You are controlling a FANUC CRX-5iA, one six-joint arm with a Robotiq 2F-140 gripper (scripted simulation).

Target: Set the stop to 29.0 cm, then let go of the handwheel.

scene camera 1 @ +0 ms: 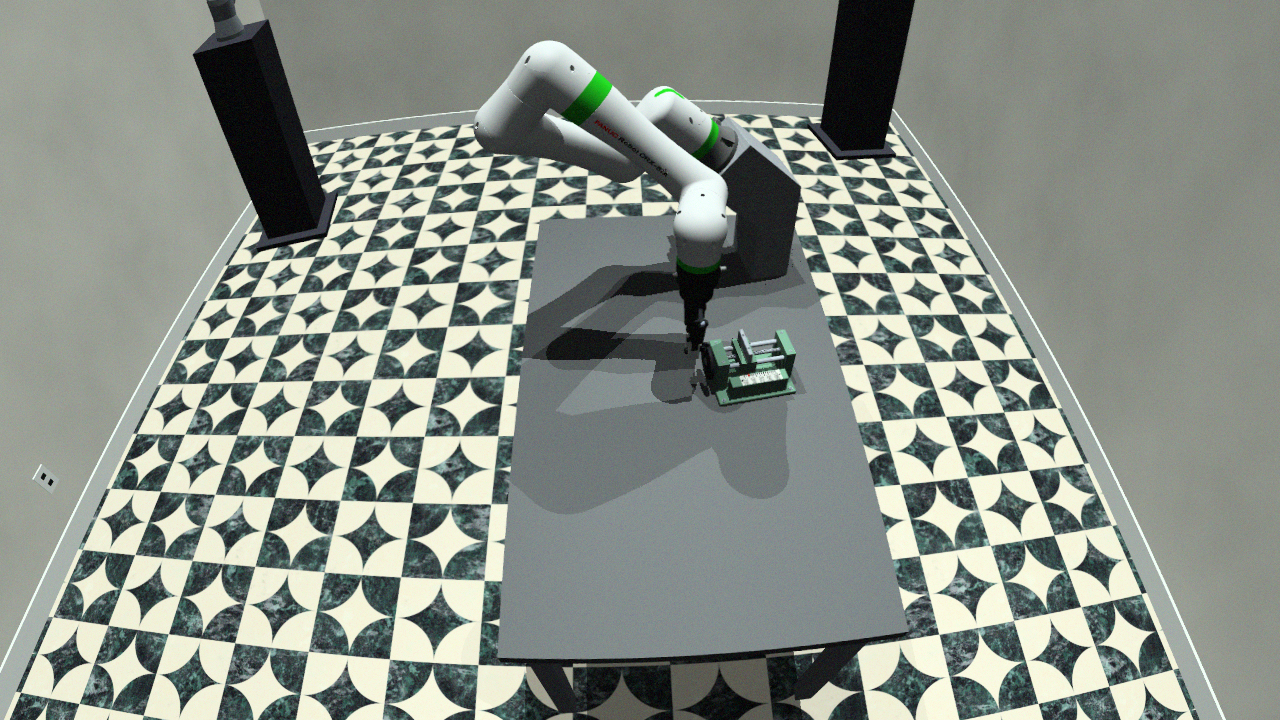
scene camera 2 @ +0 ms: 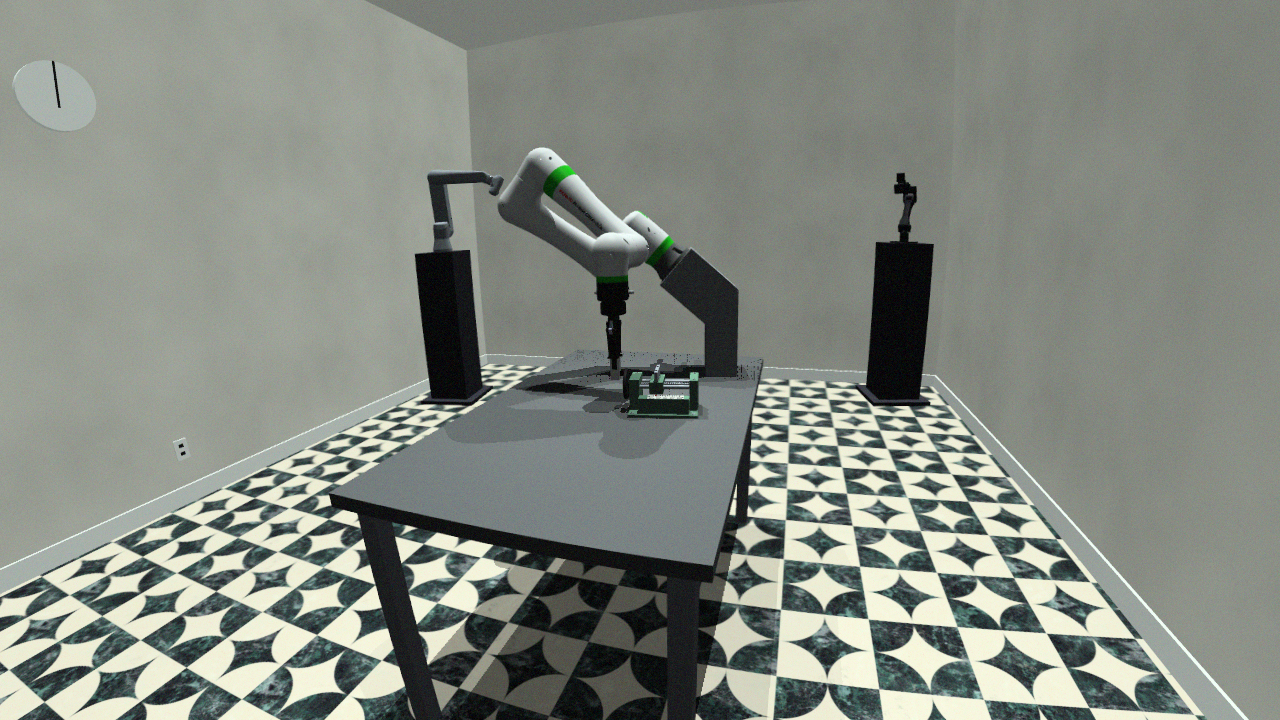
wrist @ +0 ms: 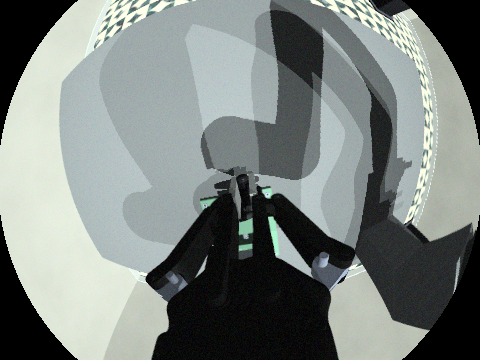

Labels:
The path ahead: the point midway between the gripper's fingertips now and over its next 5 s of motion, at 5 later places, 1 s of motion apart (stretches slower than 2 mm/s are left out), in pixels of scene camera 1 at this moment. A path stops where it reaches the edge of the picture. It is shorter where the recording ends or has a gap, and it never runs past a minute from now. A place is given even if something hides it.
My gripper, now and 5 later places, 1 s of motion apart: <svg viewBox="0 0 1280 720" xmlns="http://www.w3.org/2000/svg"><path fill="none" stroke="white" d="M691 354L696 377L691 374L689 359L689 356L692 334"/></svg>

